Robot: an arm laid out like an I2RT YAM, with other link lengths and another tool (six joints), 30 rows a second.
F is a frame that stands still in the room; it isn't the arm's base.
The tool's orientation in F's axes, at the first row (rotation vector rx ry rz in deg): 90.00, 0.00, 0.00
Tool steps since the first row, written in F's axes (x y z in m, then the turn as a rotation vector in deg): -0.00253, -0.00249, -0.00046, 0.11, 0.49, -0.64; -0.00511, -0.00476, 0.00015, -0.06, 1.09, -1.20; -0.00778, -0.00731, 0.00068, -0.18, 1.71, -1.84; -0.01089, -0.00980, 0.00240, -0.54, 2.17, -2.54; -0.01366, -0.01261, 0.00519, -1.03, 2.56, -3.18; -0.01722, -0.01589, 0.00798, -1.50, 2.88, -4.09; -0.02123, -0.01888, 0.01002, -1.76, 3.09, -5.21; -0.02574, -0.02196, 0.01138, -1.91, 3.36, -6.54; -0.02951, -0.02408, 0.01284, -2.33, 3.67, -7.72; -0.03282, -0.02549, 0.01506, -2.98, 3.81, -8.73; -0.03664, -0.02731, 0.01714, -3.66, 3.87, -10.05; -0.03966, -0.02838, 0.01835, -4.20, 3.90, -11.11
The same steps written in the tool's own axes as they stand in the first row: -0.00253, -0.00046, 0.00249, 0.11, -0.64, -0.49; -0.00511, 0.00015, 0.00476, -0.06, -1.20, -1.09; -0.00778, 0.00068, 0.00731, -0.18, -1.84, -1.71; -0.01089, 0.00240, 0.00980, -0.54, -2.54, -2.17; -0.01366, 0.00519, 0.01261, -1.03, -3.18, -2.56; -0.01722, 0.00798, 0.01589, -1.50, -4.09, -2.88; -0.02123, 0.01002, 0.01888, -1.76, -5.21, -3.09; -0.02574, 0.01138, 0.02196, -1.91, -6.54, -3.36; -0.02951, 0.01284, 0.02408, -2.33, -7.72, -3.67; -0.03282, 0.01506, 0.02549, -2.98, -8.73, -3.81; -0.03664, 0.01714, 0.02731, -3.66, -10.05, -3.87; -0.03966, 0.01835, 0.02838, -4.20, -11.11, -3.90
